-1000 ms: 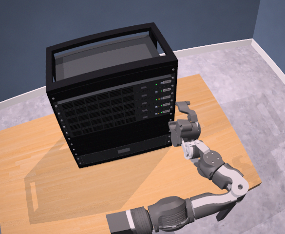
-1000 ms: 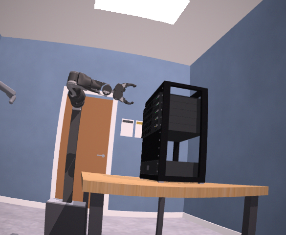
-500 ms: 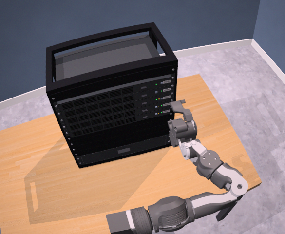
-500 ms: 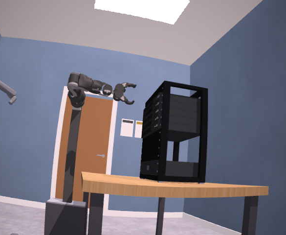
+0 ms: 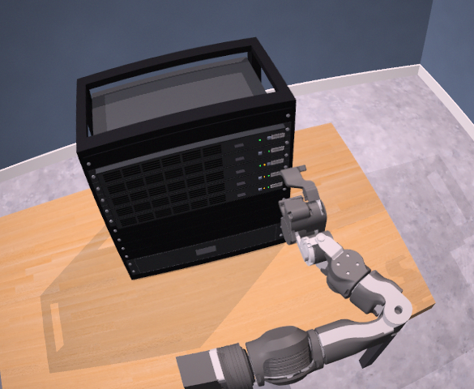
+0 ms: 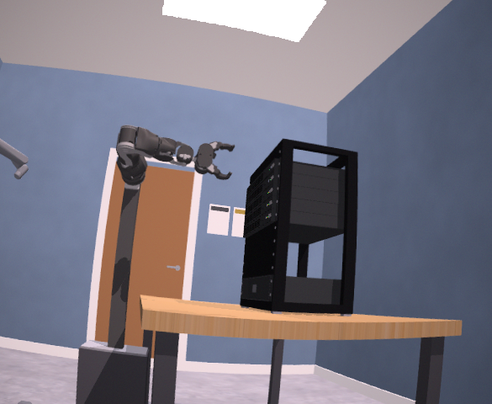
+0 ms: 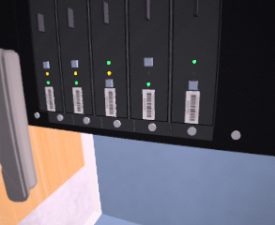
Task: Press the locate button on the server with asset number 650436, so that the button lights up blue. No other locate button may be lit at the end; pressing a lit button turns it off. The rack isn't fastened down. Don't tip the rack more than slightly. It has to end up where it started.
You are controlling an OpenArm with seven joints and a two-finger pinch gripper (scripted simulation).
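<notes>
Right now the locate button is 14 cm ahead of my hand.
</notes>
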